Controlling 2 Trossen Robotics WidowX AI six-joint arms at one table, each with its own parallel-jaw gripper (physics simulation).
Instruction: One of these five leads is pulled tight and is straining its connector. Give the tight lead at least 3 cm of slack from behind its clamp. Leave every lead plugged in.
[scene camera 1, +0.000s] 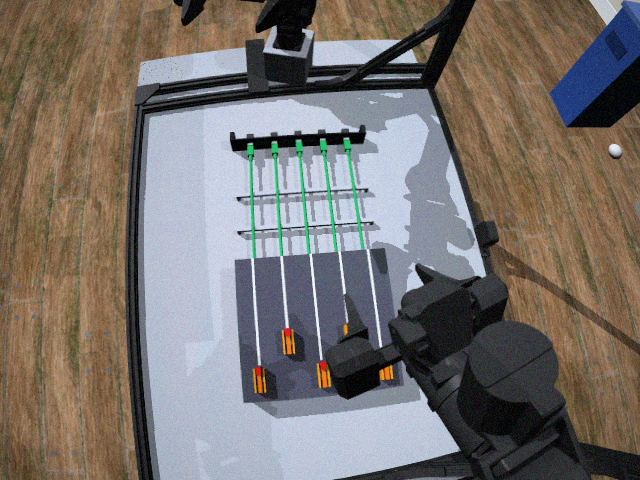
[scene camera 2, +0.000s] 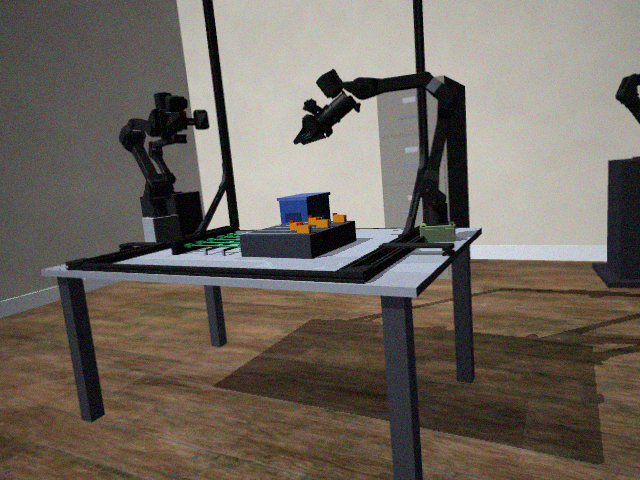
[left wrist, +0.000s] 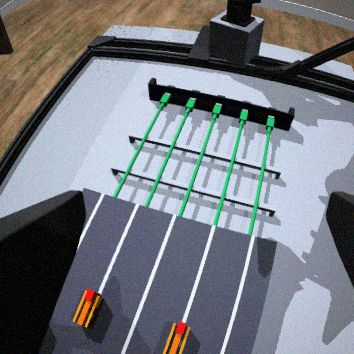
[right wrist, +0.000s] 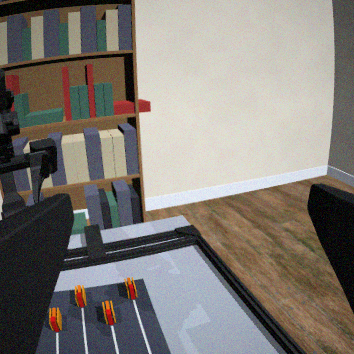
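Seen in the pictures: left gripper, fingertip midpoint: (scene camera 1: 382, 281) (scene camera 2: 298, 143) (left wrist: 210, 205) (right wrist: 7, 212); right gripper, fingertip midpoint: (scene camera 1: 219, 25) (scene camera 2: 193, 114) (right wrist: 193, 202); left arm's base at its link origin: (scene camera 2: 437, 223); right arm's base at its link origin: (scene camera 1: 289, 40) (scene camera 2: 160, 216) (left wrist: 237, 18).
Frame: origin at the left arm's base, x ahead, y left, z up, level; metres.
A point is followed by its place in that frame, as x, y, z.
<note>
Five green-and-white leads run straight side by side from green plugs, all seated in a black socket bar (scene camera 1: 268, 141) @(0.816, 0.006, -0.019) (left wrist: 200, 103) @(0.806, -0.022, -0.029), over two thin black rails (scene camera 1: 305, 227) @(0.602, 0.004, -0.020) (left wrist: 192, 192) @(0.604, -0.004, -0.032) onto a dark block (scene camera 1: 294, 279) (scene camera 2: 273, 244). Orange clamps with red tops stand on the block, such as the second clamp (scene camera 1: 288, 342) @(0.404, 0.116, 0.043) (left wrist: 87, 308) @(0.405, 0.114, 0.043) and third clamp (scene camera 1: 323, 375) @(0.332, 0.084, 0.043); the second and fourth lie nearer the plugs. I cannot tell which lead is tight. My left gripper (scene camera 1: 382, 281) @(0.412, 0.000, 0.278) (scene camera 2: 296, 142) @(0.412, 0.000, 0.278) is open, high above the block, partly hiding the fourth and fifth clamps. My right gripper (scene camera 1: 222, 24) @(0.719, 0.075, 0.392) (right wrist: 193, 202) @(0.719, 0.075, 0.392) is open, beyond the socket bar.
A black frame (scene camera 1: 135, 289) @(0.608, 0.365, -0.032) (scene camera 2: 217, 271) @(0.530, 0.404, -0.033) borders the table, with a diagonal brace (scene camera 1: 395, 45) @(0.903, -0.329, 0.091) at the top right in scene camera 1. A green box (scene camera 2: 437, 232) @(0.000, 0.050, -0.018) stands at the table's right end in scene camera 2. A blue cabinet (scene camera 1: 594, 72) stands beyond the table.
</note>
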